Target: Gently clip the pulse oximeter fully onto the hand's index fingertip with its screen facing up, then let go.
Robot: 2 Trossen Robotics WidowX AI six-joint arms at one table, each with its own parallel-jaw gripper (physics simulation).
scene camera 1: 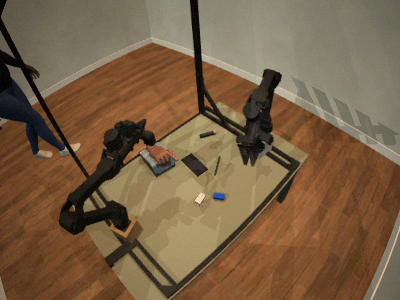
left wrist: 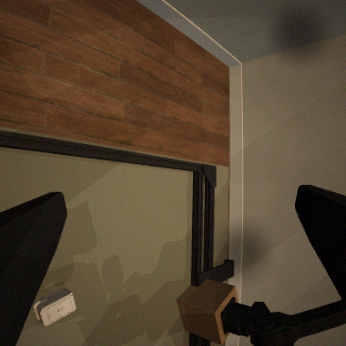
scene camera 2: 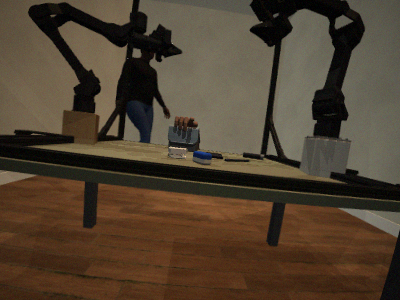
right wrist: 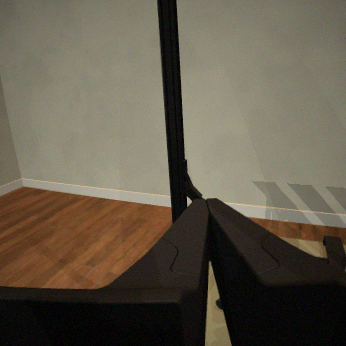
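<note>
A small blue block with a white underside and a small white-and-grey block lie on the table; no screen is legible, so I cannot tell which is the pulse oximeter. The hand rests on a grey-blue support, one finger stretched rightward in scene camera 1. My left gripper is open and empty, high above the table's right side. My right gripper is shut and empty, raised behind the hand in scene camera 1.
A dark flat slab, a thin pen and a dark cylinder lie right of the hand. A black post rises at the table's back corner. A brown block carries the right arm. A person stands behind the table.
</note>
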